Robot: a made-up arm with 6 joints. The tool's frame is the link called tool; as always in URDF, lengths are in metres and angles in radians.
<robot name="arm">
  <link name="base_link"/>
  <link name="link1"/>
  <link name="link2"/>
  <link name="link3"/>
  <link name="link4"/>
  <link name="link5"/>
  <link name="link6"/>
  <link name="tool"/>
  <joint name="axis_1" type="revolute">
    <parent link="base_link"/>
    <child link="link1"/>
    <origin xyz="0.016 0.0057 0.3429"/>
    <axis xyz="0 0 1"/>
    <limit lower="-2.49" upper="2.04" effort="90" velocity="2.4"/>
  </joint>
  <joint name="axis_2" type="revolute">
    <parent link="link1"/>
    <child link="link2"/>
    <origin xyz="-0.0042 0.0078 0.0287" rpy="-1.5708 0 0"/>
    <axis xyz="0 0 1"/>
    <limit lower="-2.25" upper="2.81" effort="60" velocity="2.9"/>
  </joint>
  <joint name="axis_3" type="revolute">
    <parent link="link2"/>
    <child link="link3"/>
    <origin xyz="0.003 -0.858 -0.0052" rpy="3.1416 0 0"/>
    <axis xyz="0 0 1"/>
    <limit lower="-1.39" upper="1.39" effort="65" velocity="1.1"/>
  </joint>
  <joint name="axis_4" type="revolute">
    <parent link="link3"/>
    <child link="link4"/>
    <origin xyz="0.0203 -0.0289 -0.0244" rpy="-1.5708 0 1.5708"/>
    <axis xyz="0 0 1"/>
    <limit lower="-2.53" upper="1.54" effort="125" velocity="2.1"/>
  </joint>
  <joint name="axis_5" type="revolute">
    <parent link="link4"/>
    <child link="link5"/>
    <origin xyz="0.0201 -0.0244 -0.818" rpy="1.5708 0 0"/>
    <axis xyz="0 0 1"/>
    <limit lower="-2.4" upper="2.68" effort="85" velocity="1.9"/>
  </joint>
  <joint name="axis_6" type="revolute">
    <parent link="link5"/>
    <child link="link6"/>
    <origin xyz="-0.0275 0.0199 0.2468" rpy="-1.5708 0 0"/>
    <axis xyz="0 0 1"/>
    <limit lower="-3.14" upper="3.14" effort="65" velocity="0.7"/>
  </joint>
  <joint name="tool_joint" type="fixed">
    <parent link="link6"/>
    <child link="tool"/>
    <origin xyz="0.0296 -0.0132 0.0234" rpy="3.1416 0 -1.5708"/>
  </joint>
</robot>
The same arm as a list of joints. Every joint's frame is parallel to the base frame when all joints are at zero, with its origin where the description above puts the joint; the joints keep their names.
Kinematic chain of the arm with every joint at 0, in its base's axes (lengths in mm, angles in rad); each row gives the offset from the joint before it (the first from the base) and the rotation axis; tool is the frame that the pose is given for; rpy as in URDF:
axis_1: xyz 16 5.7 342.9 axis +z
axis_2: xyz -4.2 7.8 28.7 axis +y
axis_3: xyz 3 -5.2 858 axis -y
axis_4: xyz 20.3 24.4 -28.9 axis -x
axis_5: xyz 818 -24.4 20.1 axis -y
axis_6: xyz -19.9 -246.8 -27.5 axis -x
tool: xyz -23.4 -13.2 29.6 rpy -1.5708 0 -1.5708
Joint limits (rad, base to tool): -2.49..2.04 -2.25..2.81 -1.39..1.39 -2.53..1.54 -2.4..2.68 -3.14..3.14

